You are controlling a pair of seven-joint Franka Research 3 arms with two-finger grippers.
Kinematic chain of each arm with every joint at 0, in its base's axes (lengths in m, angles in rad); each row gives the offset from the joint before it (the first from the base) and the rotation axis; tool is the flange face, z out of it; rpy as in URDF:
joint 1: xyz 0 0 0.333 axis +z
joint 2: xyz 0 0 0 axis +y
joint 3: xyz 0 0 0.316 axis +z
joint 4: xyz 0.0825 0 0 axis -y
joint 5: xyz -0.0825 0 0.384 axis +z
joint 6: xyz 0 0 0 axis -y
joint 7: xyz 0.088 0 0 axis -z
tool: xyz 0 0 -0.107 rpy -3.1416 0 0
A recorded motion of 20 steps. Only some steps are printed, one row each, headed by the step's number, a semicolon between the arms.
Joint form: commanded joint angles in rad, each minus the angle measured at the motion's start. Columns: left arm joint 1, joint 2, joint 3, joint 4, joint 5, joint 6, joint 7; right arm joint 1, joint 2, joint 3, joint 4, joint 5, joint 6, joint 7.
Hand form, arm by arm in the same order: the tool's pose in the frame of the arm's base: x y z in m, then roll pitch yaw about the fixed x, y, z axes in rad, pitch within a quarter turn. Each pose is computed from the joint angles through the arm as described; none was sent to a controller.
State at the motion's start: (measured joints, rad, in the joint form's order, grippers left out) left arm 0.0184 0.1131 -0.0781 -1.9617 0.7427 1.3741 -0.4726; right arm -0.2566 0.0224 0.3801 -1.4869 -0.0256 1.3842 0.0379
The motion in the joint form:
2: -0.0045 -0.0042 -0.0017 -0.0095 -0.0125 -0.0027 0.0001; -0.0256 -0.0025 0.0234 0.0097 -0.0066 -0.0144 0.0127
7: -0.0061 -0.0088 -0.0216 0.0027 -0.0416 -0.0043 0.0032; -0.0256 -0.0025 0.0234 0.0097 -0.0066 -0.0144 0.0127
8: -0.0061 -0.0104 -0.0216 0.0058 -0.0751 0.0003 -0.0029; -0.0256 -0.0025 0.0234 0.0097 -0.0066 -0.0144 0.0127
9: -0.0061 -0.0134 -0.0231 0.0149 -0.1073 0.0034 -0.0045; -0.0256 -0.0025 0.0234 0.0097 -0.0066 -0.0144 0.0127
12: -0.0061 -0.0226 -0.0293 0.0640 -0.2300 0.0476 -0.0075; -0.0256 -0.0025 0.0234 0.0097 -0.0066 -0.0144 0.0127
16: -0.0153 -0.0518 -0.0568 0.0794 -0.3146 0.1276 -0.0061; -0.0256 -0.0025 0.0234 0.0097 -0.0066 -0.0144 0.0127
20: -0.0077 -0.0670 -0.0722 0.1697 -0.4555 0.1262 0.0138; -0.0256 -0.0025 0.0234 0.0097 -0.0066 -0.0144 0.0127
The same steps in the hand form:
2: 0.5085 0.0491 0.4111 -2.1766 0.2826 0.4274; 0.5357 0.0589 0.6414 3.1107 0.1242 0.0648
7: 0.5102 0.0357 0.4162 -2.2094 0.2841 0.4101; 0.5357 0.0589 0.6414 3.1107 0.1242 0.0648
8: 0.5099 0.0323 0.4159 -2.2405 0.2869 0.4181; 0.5357 0.0589 0.6414 3.1107 0.1242 0.0648
9: 0.5107 0.0282 0.4189 -2.2742 0.2873 0.4214; 0.5357 0.0589 0.6414 3.1107 0.1242 0.0648
12: 0.5215 0.0101 0.4362 -2.4311 0.2604 0.4070; 0.5357 0.0589 0.6414 3.1107 0.1242 0.0648
16: 0.5285 -0.0217 0.4554 -2.5692 0.2009 0.3374; 0.5357 0.0589 0.6414 3.1107 0.1242 0.0648
20: 0.5372 -0.0419 0.4974 -2.7404 0.1772 0.3256; 0.5357 0.0589 0.6414 3.1107 0.1242 0.0648

